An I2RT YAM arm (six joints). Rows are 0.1 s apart.
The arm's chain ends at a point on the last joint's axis. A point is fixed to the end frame.
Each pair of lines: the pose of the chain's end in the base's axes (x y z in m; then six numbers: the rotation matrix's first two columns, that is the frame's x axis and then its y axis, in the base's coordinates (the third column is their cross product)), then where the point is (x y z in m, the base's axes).
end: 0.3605 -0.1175 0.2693 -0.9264 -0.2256 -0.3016 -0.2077 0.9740 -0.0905
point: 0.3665 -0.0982 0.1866
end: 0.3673 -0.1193 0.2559 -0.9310 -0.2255 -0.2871 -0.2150 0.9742 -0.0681
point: 0.3716 -0.0985 0.1735
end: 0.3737 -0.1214 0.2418 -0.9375 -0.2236 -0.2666 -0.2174 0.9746 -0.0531
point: 0.3759 -0.0997 0.1595
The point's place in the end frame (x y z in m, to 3 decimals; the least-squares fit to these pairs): 0.015 0.025 0.080
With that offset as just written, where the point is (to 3 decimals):
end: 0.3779 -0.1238 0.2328 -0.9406 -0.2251 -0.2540 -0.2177 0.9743 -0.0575
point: 0.379 -0.103 0.150
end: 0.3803 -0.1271 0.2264 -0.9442 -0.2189 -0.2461 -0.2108 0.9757 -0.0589
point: 0.381 -0.106 0.144
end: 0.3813 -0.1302 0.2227 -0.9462 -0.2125 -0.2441 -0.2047 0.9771 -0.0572
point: 0.382 -0.109 0.140
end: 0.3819 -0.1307 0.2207 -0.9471 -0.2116 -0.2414 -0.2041 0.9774 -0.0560
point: 0.382 -0.110 0.138
